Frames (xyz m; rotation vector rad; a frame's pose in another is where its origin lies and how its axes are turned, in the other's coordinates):
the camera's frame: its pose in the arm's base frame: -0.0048 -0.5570 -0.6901 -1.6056 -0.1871 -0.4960
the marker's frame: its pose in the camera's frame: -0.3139 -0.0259 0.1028 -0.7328 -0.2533 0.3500
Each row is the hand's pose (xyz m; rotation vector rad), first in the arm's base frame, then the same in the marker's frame.
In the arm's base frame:
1: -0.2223 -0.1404 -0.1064 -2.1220 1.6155 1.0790
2: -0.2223 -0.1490 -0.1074 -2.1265 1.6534 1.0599
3: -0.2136 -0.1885 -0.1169 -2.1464 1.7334 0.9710
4: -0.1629 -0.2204 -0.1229 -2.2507 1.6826 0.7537
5: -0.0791 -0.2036 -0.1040 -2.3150 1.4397 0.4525
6: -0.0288 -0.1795 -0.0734 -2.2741 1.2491 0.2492
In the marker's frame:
1: 0.0415 -0.6747 -0.3094 -0.4105 -0.3506 1.3800
2: 0.0424 -0.6679 -0.3147 -0.4272 -0.3247 1.3958
3: 0.0547 -0.6337 -0.3347 -0.4570 -0.2373 1.4142
4: 0.1082 -0.6096 -0.3484 -0.4592 -0.1032 1.3005
5: 0.1903 -0.6394 -0.3429 -0.3368 0.0278 1.0644
6: 0.2387 -0.6807 -0.3435 -0.1906 0.1122 0.9014

